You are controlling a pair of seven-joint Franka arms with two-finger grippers.
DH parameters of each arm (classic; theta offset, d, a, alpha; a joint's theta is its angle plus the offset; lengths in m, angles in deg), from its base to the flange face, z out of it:
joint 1: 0 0.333 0 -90
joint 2: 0 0 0 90
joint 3: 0 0.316 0.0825 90
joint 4: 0 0 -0.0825 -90
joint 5: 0 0.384 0 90
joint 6: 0 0 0.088 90
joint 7: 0 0.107 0 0
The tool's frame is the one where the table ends.
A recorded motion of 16 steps. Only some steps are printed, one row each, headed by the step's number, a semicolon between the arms.
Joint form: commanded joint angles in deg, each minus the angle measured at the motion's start. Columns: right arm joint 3, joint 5, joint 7, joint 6, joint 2, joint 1, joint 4; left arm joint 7, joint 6, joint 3, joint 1, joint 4, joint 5, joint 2.
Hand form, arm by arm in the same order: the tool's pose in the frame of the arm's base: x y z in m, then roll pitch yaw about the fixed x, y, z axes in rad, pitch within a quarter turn. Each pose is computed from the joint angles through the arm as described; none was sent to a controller.
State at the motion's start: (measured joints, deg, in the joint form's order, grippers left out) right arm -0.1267 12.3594 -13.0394 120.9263 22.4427 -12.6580 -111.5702; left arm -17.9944 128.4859 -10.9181 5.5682 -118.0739 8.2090 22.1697
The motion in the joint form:
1: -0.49 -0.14 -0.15 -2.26 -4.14 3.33 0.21; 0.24 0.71 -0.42 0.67 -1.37 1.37 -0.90
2: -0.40 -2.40 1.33 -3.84 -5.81 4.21 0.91; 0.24 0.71 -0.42 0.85 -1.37 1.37 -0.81
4: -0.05 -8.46 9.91 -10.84 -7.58 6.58 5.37; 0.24 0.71 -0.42 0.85 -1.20 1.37 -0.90
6: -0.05 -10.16 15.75 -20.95 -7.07 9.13 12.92; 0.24 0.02 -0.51 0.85 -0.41 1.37 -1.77
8: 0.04 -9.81 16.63 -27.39 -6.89 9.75 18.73; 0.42 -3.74 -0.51 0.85 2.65 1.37 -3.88
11: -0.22 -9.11 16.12 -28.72 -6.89 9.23 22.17; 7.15 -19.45 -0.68 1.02 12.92 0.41 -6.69
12: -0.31 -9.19 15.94 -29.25 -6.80 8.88 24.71; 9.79 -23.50 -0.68 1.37 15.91 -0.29 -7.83
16: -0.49 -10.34 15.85 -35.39 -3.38 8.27 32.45; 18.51 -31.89 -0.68 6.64 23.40 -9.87 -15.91
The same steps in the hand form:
1: 0.5856 -0.0913 0.3046 -2.9369 0.1577 -0.0475; 0.5625 -0.0453 0.2341 -3.0480 0.1717 0.1170
2: 0.5874 -0.0829 0.3249 -2.9696 0.1518 -0.0321; 0.5625 -0.0435 0.2332 -3.0480 0.1733 0.1201
4: 0.5954 -0.0604 0.3681 -3.0725 0.1888 -0.0775; 0.5637 -0.0435 0.2352 -3.0485 0.1688 0.1202
6: 0.6060 -0.0356 0.4098 -3.1182 0.2467 -0.1204; 0.5686 -0.0439 0.2481 -3.0481 0.1515 0.1203
8: 0.6117 -0.0274 0.4465 -3.1150 0.2615 -0.1200; 0.5815 -0.0419 0.2855 -3.0388 0.1250 0.1253
11: 0.6178 -0.0345 0.4723 -3.0993 0.2251 -0.1233; 0.6003 -0.0353 0.3716 -3.0279 0.1793 0.0508
12: 0.6225 -0.0396 0.4910 -3.0984 0.1914 -0.1268; 0.6029 -0.0308 0.4018 -3.0385 0.1835 0.0238
16: 0.6335 -0.0505 0.5081 -3.1205 0.2220 -0.1350; 0.5883 0.0086 0.5343 3.0904 0.0731 0.0045

